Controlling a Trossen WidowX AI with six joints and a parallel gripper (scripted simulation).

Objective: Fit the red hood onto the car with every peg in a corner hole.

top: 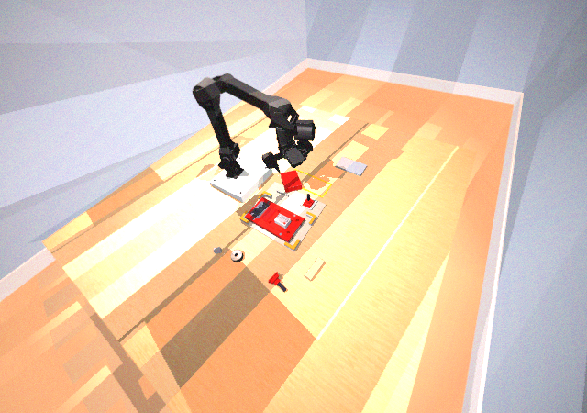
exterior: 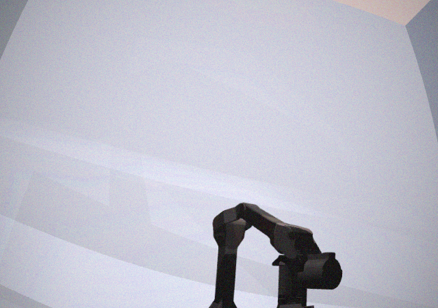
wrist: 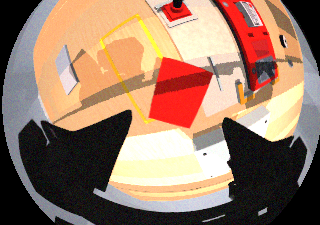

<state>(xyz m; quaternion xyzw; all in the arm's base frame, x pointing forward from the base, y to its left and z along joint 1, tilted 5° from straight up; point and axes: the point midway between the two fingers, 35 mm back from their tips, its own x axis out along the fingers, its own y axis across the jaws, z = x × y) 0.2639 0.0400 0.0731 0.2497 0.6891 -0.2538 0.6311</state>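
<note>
Right now my gripper tip is 7 cm above the red hood. From my gripper tip the other things lie so: white plate: 21 cm ahead, 17 cm to the left, 8 cm below; then white engine block: 20 cm to the right, 6 cm below, 5 cm ahead; then beige block: 32 cm to the right, 21 cm ahead, 8 cm below.
</note>
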